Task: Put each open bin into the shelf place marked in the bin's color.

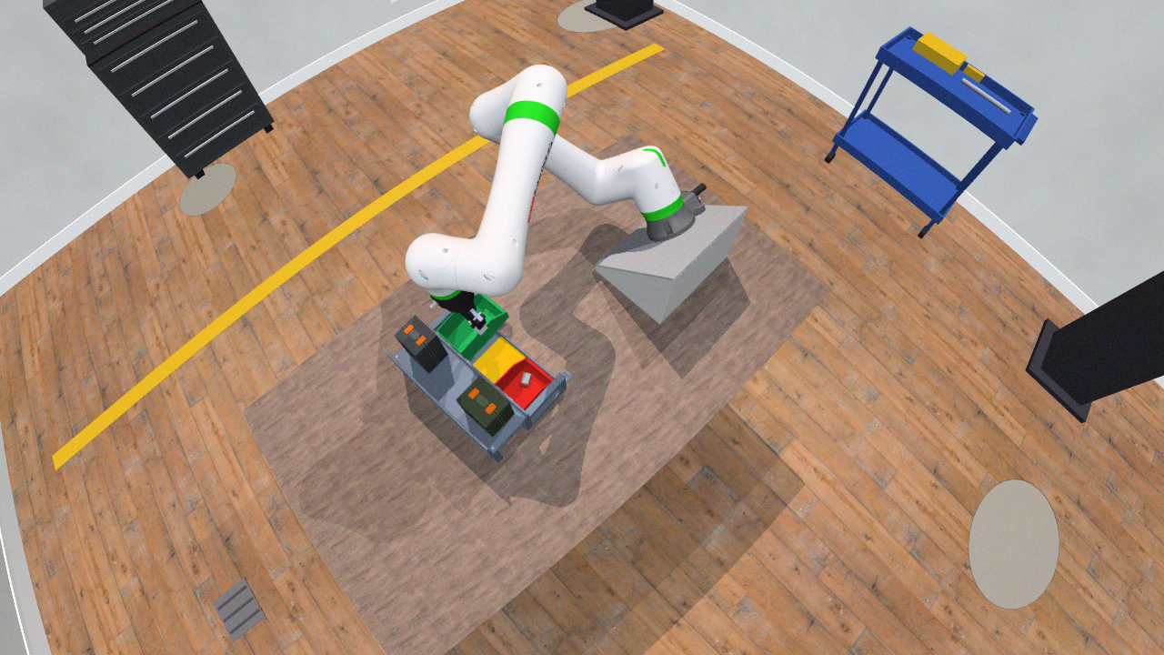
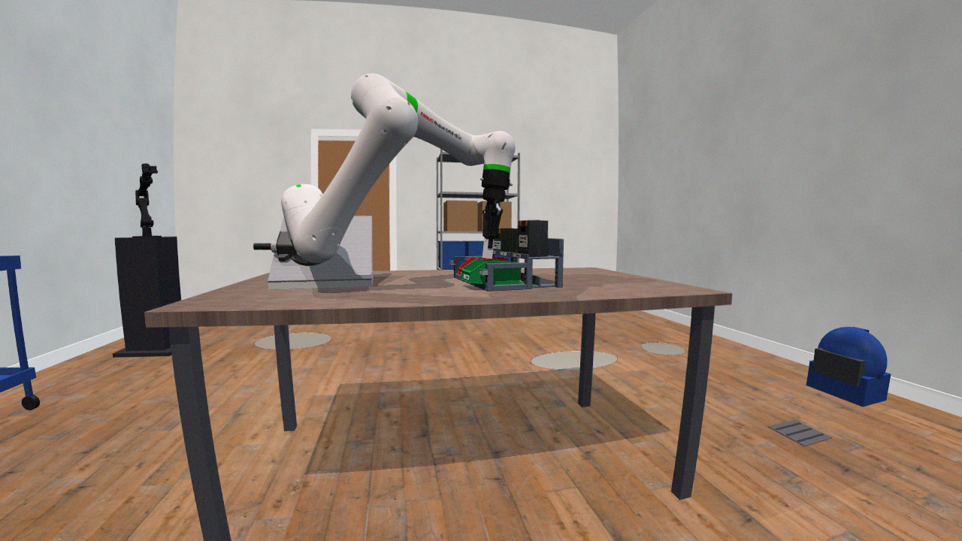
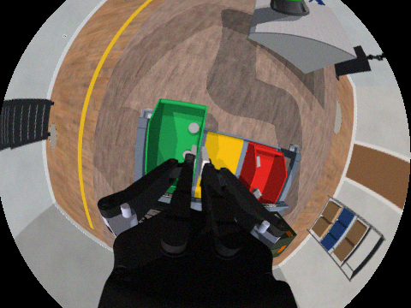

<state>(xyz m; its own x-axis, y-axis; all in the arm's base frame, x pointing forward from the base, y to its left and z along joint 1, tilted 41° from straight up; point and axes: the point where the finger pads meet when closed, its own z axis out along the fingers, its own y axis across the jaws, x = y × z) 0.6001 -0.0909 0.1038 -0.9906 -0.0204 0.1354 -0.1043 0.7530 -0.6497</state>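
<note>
My gripper is now 50 mm to the left of the green bin and 70 mm above it. Round my hand: red bin (30 mm ahead, 180 mm to the left, 80 mm below).
</note>
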